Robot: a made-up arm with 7 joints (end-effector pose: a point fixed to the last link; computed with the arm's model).
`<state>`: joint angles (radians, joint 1 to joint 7).
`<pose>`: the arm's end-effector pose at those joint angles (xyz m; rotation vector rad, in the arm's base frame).
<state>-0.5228 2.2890 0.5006 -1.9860 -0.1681 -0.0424 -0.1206</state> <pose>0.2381 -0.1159 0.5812 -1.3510 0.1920 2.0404</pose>
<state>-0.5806 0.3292 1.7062 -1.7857 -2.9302 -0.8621 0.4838</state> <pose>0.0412 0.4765 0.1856 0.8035 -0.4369 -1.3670</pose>
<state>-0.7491 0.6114 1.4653 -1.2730 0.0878 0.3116 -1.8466</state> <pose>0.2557 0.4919 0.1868 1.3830 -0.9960 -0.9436</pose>
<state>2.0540 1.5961 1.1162 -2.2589 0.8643 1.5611 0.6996</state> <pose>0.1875 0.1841 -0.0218 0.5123 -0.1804 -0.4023</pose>
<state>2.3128 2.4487 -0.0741 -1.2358 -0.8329 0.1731 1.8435</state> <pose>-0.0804 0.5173 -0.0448 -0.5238 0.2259 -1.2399</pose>
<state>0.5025 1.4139 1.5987 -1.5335 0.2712 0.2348 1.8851</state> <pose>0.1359 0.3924 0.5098 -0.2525 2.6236 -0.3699</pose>
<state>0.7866 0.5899 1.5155 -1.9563 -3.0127 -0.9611 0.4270</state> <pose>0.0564 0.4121 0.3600 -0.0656 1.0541 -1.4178</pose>
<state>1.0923 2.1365 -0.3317 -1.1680 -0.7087 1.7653 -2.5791</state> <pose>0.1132 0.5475 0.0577 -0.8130 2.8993 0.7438</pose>
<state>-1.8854 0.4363 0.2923 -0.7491 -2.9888 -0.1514 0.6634</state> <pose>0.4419 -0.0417 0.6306 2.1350 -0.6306 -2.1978</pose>
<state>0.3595 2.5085 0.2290 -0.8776 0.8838 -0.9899 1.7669</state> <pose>0.4327 0.3484 0.5164 -0.7539 -2.5984 -0.8885</pose>
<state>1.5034 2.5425 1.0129 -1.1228 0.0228 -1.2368 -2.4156</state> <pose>0.5149 0.2429 0.0910 -0.5706 -0.6219 1.1200</pose>
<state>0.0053 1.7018 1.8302 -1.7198 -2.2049 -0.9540 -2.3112</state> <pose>-0.1202 0.1637 0.6355 -0.3098 2.7636 -0.0249</pose>
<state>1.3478 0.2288 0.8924 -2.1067 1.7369 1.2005 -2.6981</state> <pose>0.0201 0.3458 0.0531 -0.4856 -0.9185 -1.9845</pose>
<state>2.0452 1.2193 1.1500 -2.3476 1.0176 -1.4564 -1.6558</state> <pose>0.1968 0.2269 0.0039 -1.1800 1.1713 2.2866</pose>
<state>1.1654 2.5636 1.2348 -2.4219 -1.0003 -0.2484 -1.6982</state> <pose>0.2606 -0.2441 0.0794 -0.9048 -0.8845 0.3799</pose>
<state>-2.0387 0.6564 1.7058 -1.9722 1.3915 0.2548 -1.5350</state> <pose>0.0129 0.4142 0.2759 -1.1685 1.4216 -0.9966</pose>
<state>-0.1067 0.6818 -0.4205 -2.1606 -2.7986 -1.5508 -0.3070</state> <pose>0.4170 -0.1823 0.0942 0.3612 -1.1554 1.8501</pose>
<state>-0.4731 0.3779 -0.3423 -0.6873 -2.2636 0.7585 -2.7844</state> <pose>0.4635 0.1024 -0.2293 -0.0792 -2.7566 0.2582</pose>
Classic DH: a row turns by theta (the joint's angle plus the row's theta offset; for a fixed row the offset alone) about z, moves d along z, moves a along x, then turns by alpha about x. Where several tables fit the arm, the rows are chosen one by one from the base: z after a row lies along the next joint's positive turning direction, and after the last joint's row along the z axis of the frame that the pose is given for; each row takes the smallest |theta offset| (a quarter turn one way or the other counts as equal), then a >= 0, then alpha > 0; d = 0 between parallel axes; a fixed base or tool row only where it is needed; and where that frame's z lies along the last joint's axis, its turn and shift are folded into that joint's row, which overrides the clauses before.
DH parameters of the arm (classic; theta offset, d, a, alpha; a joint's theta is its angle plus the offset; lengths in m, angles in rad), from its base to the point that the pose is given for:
base (fixed): 0 0.1978 0.0176 -1.2217
joint 1: 1.5708 -0.0116 0.0062 1.5708
joint 2: 1.2217 -0.0051 -0.0199 -1.5708
joint 3: -1.5708 -0.1889 0.014 -1.5708
joint 4: 0 0.0009 -0.0836 1.5708
joint 5: 0 -0.4295 -0.0016 -1.5708
joint 6: 0 -0.0172 -0.0276 1.5708
joint 7: 1.076 -0.0196 0.0182 -0.9199
tool (fixed): -1.4038 0.0242 0 0

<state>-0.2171 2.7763 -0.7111 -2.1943 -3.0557 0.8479 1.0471</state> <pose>0.3243 0.1935 0.1572 0.0249 -0.8315 1.5010</pose>
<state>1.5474 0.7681 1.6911 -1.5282 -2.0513 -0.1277 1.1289</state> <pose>-0.0739 0.4193 0.4701 1.0067 0.4981 -1.5686</pose>
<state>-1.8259 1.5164 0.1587 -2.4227 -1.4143 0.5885 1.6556</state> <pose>-0.1524 -0.1231 0.4940 -0.7176 0.7429 0.3415</pose>
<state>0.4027 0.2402 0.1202 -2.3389 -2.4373 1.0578 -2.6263</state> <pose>0.3726 0.0925 0.0964 0.1681 2.2769 -0.3986</pose>
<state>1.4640 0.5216 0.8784 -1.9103 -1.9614 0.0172 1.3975</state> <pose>-0.0204 0.4291 0.0972 0.6348 -0.4500 -1.5885</pose>
